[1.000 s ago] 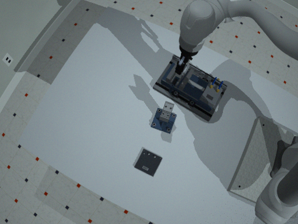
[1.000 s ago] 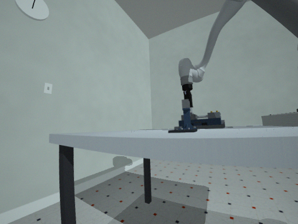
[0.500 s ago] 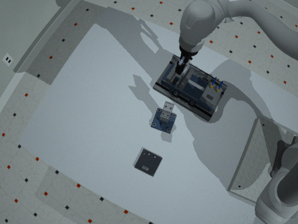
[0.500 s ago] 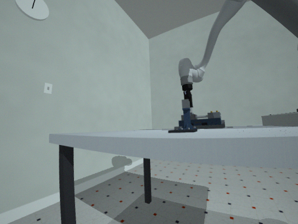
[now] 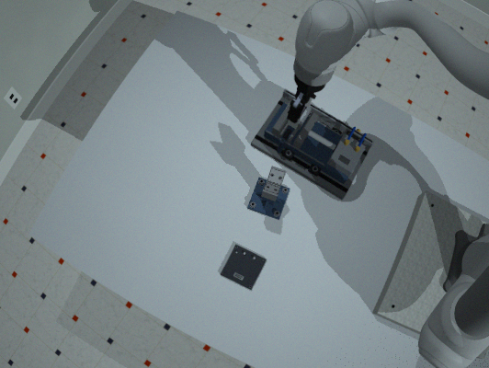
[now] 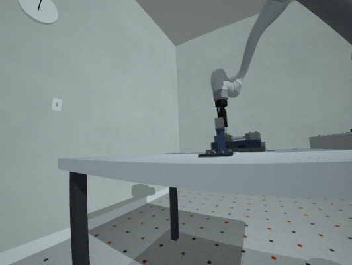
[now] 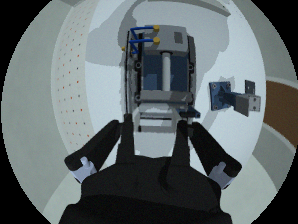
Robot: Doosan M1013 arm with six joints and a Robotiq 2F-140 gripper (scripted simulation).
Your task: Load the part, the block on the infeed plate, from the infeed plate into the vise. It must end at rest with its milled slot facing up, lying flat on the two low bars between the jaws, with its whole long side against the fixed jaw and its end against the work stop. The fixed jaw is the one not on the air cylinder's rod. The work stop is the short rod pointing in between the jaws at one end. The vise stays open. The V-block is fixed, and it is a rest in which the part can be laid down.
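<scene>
Now: hand 20 mm above the part. From my hand the other things lie so: vise: 60 mm behind, 30 mm to the left, 80 mm below; air cylinder: 160 mm behind, 50 mm to the left, 40 mm below.
</scene>
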